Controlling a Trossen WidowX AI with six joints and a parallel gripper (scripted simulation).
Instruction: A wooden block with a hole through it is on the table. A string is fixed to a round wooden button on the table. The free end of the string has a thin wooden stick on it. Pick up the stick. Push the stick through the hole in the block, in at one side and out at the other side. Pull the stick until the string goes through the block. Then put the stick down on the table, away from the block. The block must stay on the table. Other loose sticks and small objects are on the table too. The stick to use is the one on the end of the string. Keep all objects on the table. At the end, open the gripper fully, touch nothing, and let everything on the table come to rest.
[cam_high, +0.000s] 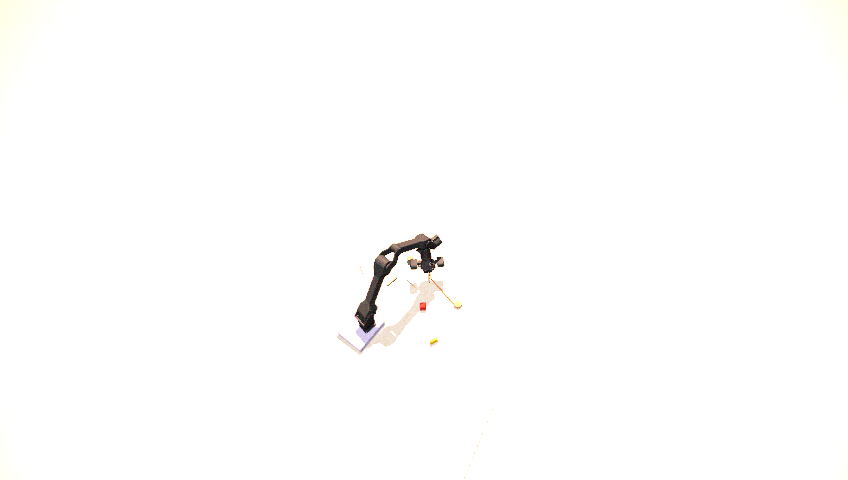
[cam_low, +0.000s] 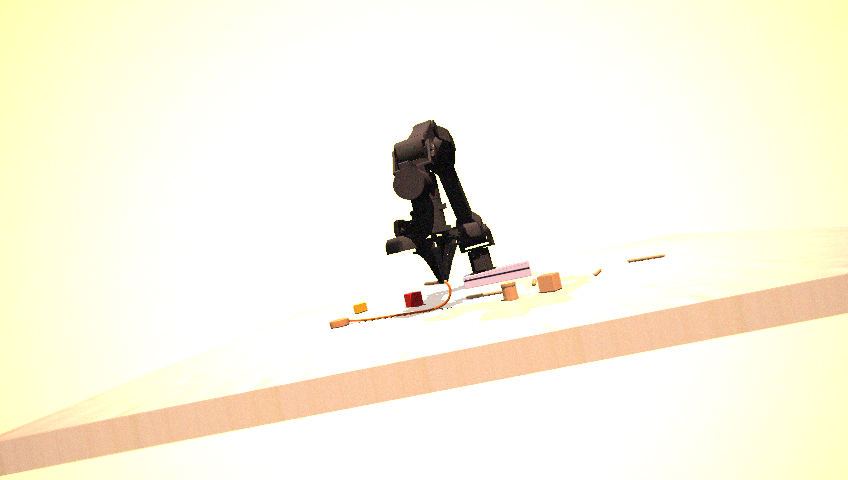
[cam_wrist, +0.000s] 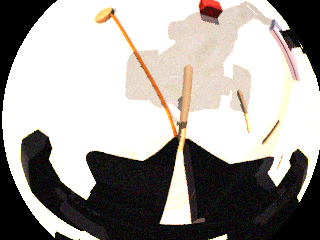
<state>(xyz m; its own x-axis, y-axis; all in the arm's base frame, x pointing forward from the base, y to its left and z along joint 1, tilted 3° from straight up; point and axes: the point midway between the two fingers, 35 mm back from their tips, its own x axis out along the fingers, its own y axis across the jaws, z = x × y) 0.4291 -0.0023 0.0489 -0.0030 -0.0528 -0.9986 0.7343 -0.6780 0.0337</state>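
Right now the red block is 160 mm behind my gripper tip, 120 mm to the right of it and 30 mm below it. Also, from my gripper tip: short wooden cylinder 120 mm to the left, 40 mm ahead, 30 mm below; thin wooden stick 10 mm to the right, 10 mm behind; tan wooden block 190 mm to the left, 30 mm below, 20 mm ahead.
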